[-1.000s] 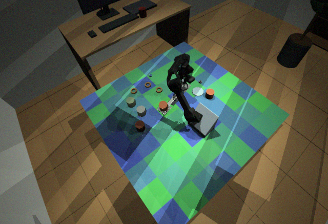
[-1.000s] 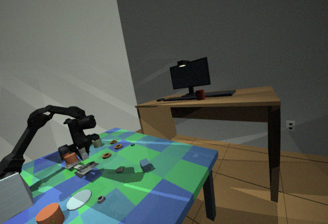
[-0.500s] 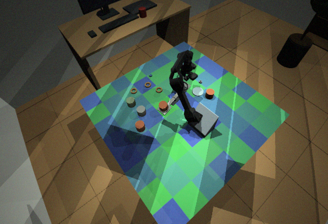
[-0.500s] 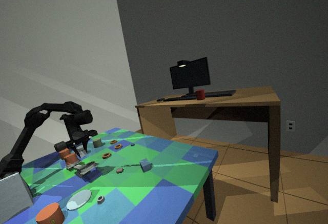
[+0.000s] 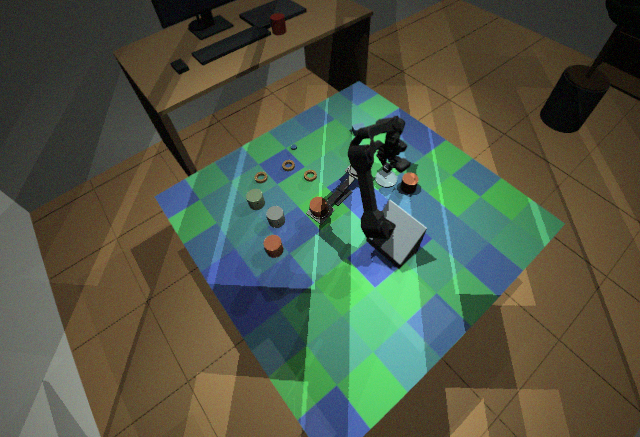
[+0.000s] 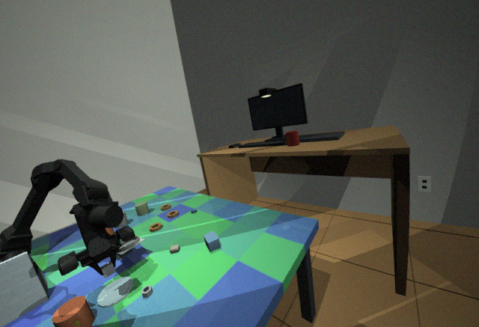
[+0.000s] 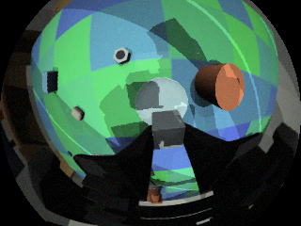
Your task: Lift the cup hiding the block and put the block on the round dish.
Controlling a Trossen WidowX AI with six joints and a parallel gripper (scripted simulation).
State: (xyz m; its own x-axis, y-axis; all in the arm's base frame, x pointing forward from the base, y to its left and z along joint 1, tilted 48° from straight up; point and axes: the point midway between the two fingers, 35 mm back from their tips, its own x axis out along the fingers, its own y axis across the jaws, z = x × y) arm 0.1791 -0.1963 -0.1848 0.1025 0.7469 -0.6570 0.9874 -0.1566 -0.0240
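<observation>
Right now my gripper tip is 70 mm above the round dish. Round my gripper tip: dark pebble 210 mm ahead, 70 mm below, 40 mm to the right; then nut 110 mm to the right, 70 mm below, 50 mm ahead.
</observation>
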